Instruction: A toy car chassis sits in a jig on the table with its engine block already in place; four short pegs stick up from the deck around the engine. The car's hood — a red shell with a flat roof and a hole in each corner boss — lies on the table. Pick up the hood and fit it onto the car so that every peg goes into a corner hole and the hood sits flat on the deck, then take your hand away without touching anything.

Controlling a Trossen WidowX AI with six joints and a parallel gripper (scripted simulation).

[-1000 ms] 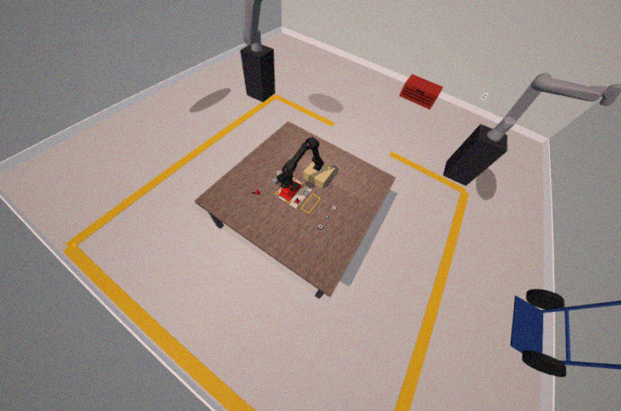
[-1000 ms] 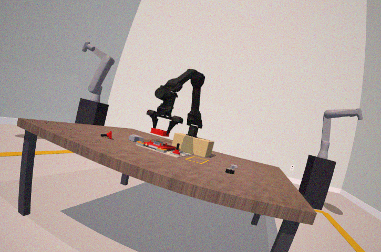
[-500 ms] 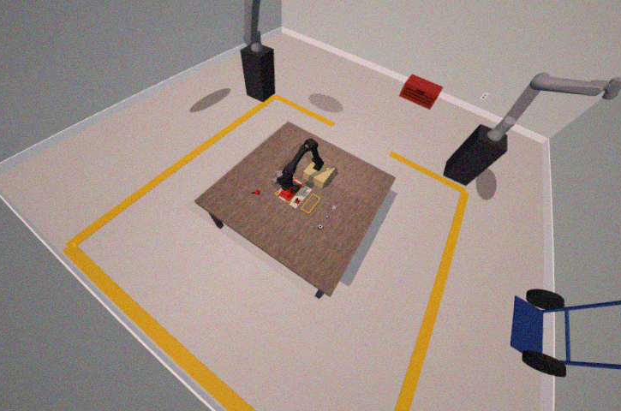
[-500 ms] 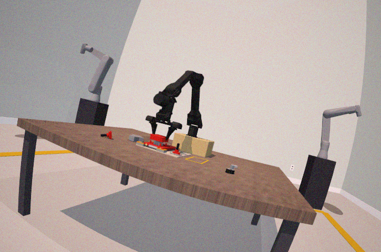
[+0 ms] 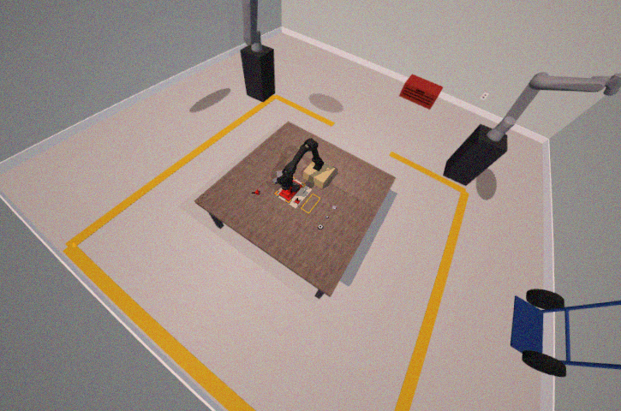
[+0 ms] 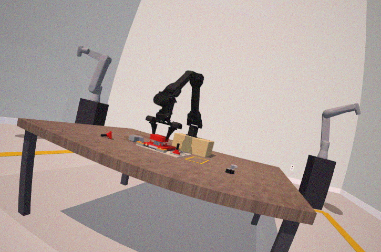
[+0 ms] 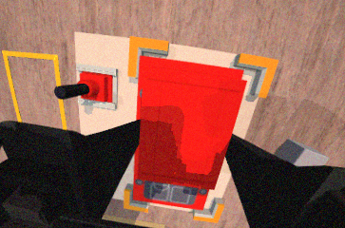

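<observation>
The grey engine block lies 30 mm below my gripper tip. The rest, counted from my gripper tip: black wheel (130 mm ahead, 390 mm to the left, 50 mm below); red hood (10 mm above).
</observation>
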